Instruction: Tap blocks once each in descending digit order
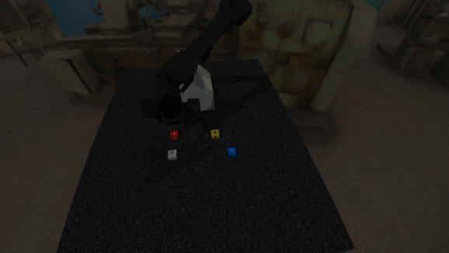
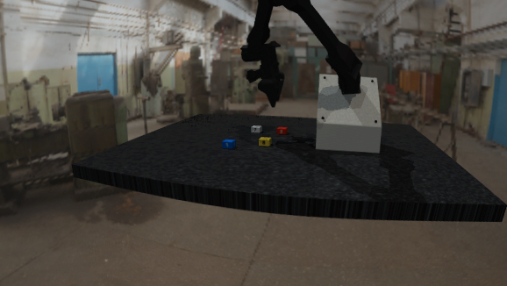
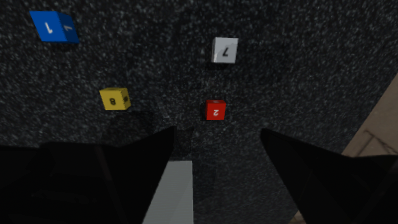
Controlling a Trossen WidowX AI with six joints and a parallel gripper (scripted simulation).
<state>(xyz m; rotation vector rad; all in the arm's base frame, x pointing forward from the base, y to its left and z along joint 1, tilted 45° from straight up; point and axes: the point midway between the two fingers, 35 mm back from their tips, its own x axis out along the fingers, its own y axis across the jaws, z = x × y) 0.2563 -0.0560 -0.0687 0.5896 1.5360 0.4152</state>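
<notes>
My gripper tip is now 20 mm short of the yellow block, 150 mm to the right of it and 100 mm above it. Also, from my gripper tip: blue block: 120 mm ahead, 190 mm to the left, 100 mm below; white block: 70 mm ahead, 30 mm to the right, 100 mm below; red block: 20 mm behind, 20 mm to the right, 100 mm below.
</notes>
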